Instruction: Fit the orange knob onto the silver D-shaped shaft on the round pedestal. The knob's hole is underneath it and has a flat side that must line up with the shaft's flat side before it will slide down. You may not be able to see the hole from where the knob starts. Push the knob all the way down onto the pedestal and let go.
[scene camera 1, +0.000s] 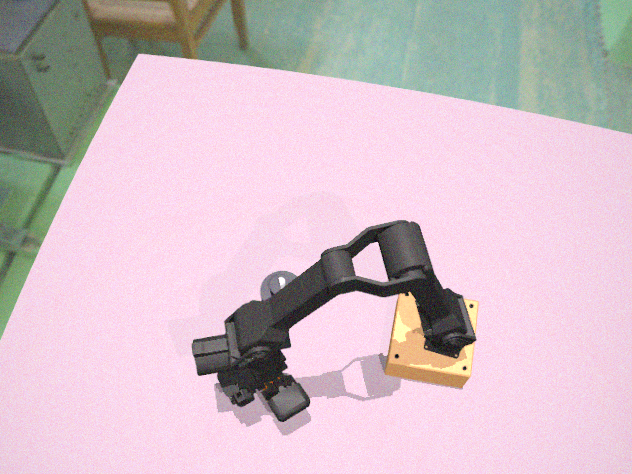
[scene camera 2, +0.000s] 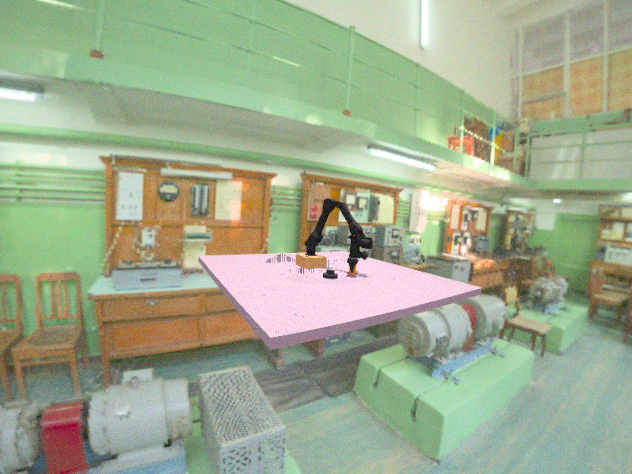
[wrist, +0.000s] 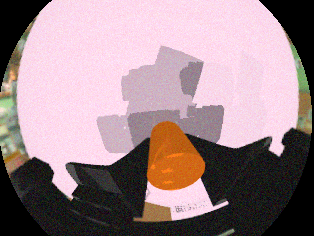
Observation:
My gripper (scene camera 1: 271, 381) holds an orange knob (wrist: 174, 163).
My gripper shows as well in the wrist view (wrist: 167, 139).

